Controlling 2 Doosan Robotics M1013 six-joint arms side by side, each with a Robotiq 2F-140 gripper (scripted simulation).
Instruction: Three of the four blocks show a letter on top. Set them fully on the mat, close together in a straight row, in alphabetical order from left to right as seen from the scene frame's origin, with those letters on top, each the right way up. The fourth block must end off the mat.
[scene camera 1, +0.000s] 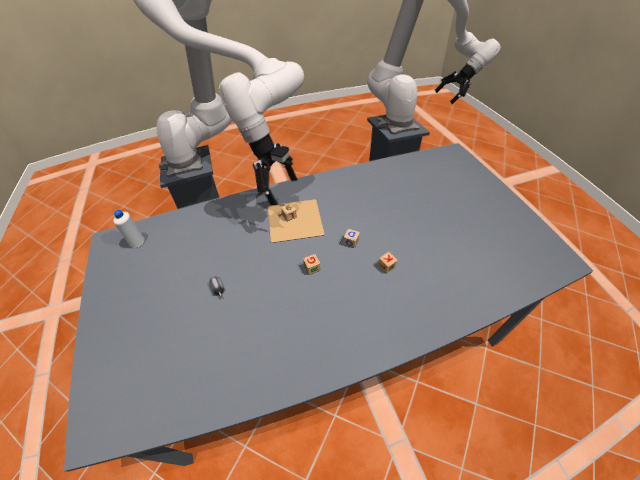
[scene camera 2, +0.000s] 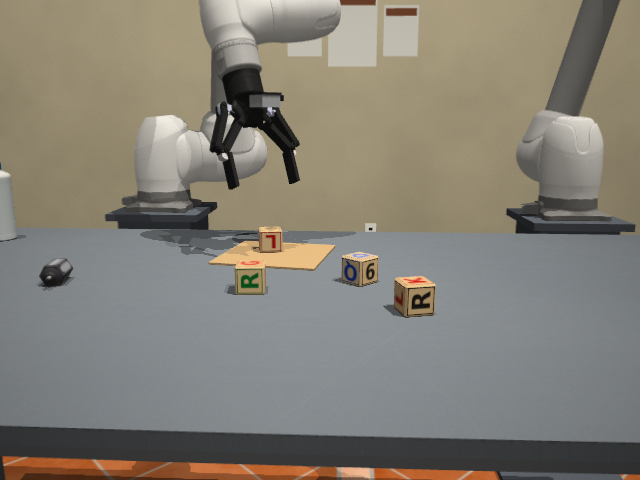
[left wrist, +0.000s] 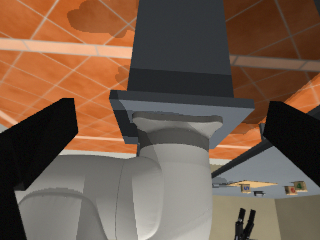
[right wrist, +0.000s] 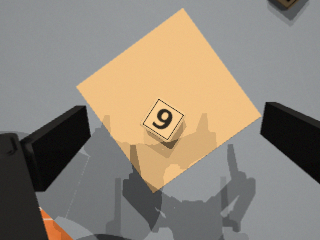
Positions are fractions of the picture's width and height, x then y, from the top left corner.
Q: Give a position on a d block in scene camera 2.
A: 0.56, 0.56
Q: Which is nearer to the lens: the k block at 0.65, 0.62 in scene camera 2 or the g block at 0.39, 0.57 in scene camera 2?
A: The k block.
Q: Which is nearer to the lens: the k block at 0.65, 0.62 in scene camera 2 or the mat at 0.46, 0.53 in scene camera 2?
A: The k block.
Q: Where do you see my left gripper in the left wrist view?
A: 0.54, 0.49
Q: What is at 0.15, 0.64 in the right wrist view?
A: My right gripper.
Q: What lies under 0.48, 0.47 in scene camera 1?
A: A mat.
